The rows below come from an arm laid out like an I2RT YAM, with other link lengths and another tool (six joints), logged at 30 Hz.
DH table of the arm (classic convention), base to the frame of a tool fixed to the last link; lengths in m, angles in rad. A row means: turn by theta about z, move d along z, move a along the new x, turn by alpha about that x. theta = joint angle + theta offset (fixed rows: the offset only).
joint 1: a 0.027  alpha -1.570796  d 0.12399  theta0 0
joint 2: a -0.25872  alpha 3.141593  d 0  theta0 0
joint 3: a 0.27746  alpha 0  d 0  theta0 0.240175
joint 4: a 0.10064  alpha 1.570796  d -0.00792  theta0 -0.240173
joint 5: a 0  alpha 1.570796  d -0.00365  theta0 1.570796
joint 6: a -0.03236  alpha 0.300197  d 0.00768  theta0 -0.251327
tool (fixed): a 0  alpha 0  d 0.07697  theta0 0
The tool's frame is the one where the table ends.
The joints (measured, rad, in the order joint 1, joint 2, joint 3, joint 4, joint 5, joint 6), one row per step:
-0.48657, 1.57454, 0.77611, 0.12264, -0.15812, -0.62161
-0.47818, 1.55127, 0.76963, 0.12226, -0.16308, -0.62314
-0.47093, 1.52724, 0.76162, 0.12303, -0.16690, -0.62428
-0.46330, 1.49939, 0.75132, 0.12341, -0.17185, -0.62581
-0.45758, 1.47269, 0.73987, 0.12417, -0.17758, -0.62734
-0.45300, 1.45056, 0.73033, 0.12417, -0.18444, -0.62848
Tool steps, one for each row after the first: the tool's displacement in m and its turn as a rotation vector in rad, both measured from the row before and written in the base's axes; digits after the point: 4 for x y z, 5 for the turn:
-0.0005, 0.0044, 0.0062, -0.00606, -0.01563, 0.01322
-0.0010, 0.0040, 0.0060, -0.00649, -0.01575, 0.01097
-0.0017, 0.0046, 0.0064, -0.00666, -0.01701, 0.01251
-0.0022, 0.0040, 0.0055, -0.00536, -0.01551, 0.01127
-0.0020, 0.0035, 0.0044, -0.00297, -0.01279, 0.01087

